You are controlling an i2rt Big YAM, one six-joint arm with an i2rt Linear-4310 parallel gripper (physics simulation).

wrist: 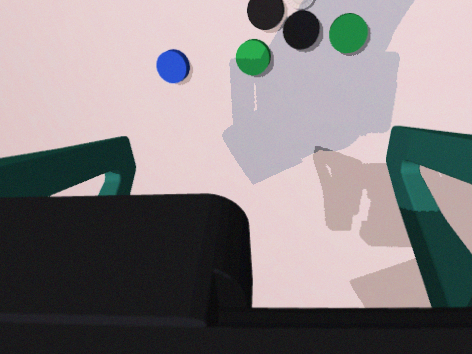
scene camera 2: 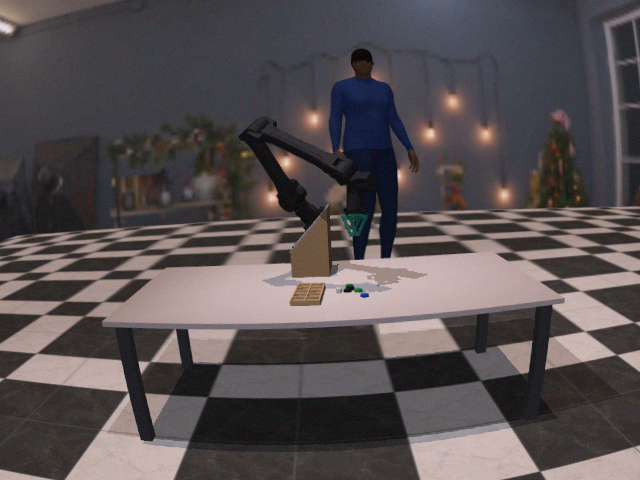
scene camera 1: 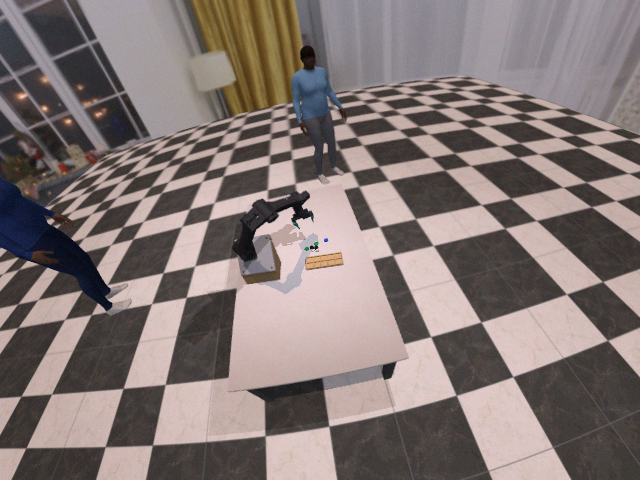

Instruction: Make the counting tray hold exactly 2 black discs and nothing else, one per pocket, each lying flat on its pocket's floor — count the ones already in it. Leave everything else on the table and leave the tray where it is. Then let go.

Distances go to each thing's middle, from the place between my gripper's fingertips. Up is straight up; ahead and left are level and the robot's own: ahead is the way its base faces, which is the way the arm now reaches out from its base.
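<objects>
There is the blue disc [wrist: 173,66], and my gripper is 19 cm above it, 11 cm short of it and 2 cm to the right of it.
</objects>
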